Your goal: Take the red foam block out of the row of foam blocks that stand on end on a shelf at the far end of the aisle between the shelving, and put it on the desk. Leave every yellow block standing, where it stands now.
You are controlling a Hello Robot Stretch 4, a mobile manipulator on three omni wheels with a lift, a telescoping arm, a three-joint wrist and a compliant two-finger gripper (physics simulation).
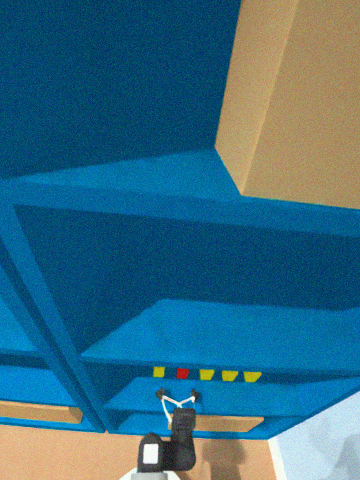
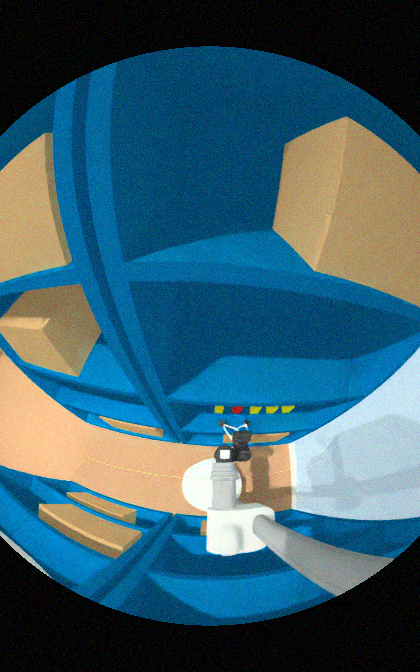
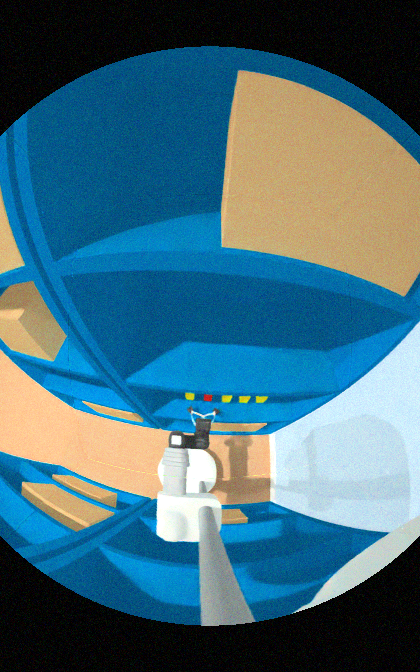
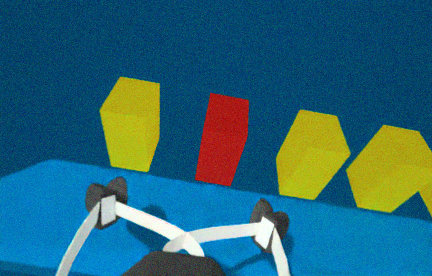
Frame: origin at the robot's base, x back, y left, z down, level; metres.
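Where they show: gripper, fingertip midpoint: (image 1: 177,391) (image 4: 190,204).
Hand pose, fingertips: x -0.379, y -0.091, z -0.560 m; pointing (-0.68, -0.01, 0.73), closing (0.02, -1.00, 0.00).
Observation:
After its pixels a point has its place.
The red foam block (image 1: 183,373) {x -0.443, y -0.117, z -0.566 m} (image 2: 237,410) (image 3: 208,398) (image 4: 222,140) {x -0.443, y -0.114, z -0.583 m} stands upright on the blue shelf (image 1: 250,395) {x -0.379, y -0.415, z -0.505 m} (image 4: 50,210) {x -0.382, y 0.051, z -0.506 m}, second from the left in the row. A yellow block (image 1: 159,372) {x -0.447, y -0.015, z -0.560 m} (image 2: 219,409) (image 3: 189,396) (image 4: 131,125) {x -0.446, y -0.021, z -0.582 m} stands left of it, and another yellow block (image 1: 206,374) {x -0.439, y -0.216, z -0.569 m} (image 2: 255,410) (image 3: 227,398) (image 4: 312,155) {x -0.439, y -0.209, z -0.585 m} right of it, with gaps between. More yellow blocks stand further right. My gripper (image 1: 178,394) {x -0.379, y -0.091, z -0.560 m} (image 2: 234,423) (image 3: 203,411) (image 4: 190,204) {x -0.379, y -0.091, z -0.560 m} is open and empty, in front of the row, its fingertips apart from the blocks. The desk does not show.
A shelf board (image 1: 240,365) {x -0.321, y -0.220, z -0.963 m} runs above the row. A large cardboard box (image 1: 305,110) {x -0.342, y -0.135, z -1.522 m} (image 2: 370,200) (image 3: 310,175) is higher up on the right. A flat box (image 1: 230,423) {x -0.332, y -0.385, z -0.242 m} lies below the row. A pale wall (image 1: 325,440) {x -0.222, y -0.685, z -0.495 m} is at the right. More shelving (image 2: 220,585) stands across the aisle.

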